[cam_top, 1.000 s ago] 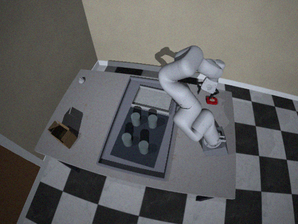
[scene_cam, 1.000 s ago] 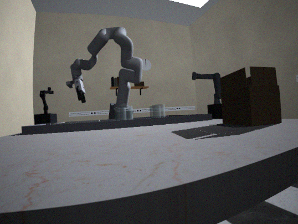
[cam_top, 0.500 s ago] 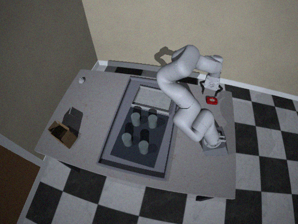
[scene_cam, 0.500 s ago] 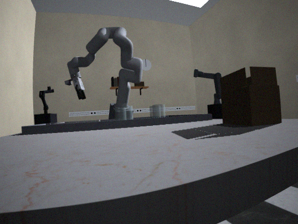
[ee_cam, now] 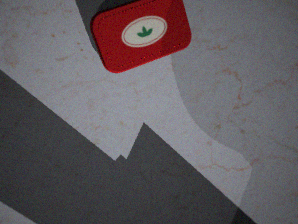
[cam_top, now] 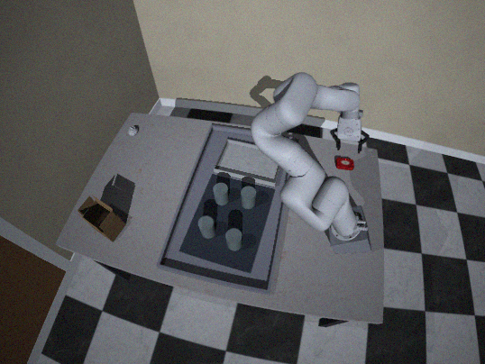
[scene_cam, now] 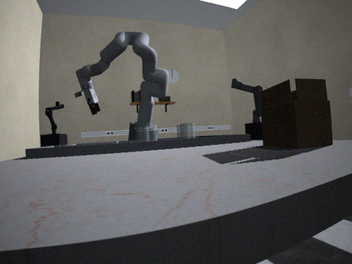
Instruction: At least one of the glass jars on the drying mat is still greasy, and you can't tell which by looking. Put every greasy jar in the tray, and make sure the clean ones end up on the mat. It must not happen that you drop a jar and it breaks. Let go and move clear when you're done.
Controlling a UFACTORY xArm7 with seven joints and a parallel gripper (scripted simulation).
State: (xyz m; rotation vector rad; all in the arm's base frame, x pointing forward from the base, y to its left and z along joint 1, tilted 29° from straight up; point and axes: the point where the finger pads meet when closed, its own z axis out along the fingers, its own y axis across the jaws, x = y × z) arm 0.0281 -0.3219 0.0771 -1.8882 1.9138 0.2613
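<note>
My hand is 41 cm to the right of the dark drying mat, 38 cm short of it and 22 cm above it. Round my hand: light grey tray 43 cm ahead, 22 cm below, 9 cm to the left; red object 21 cm below, 12 cm to the right, 2 cm behind; cardboard box 88 cm ahead, 69 cm to the left, 16 cm below.
</note>
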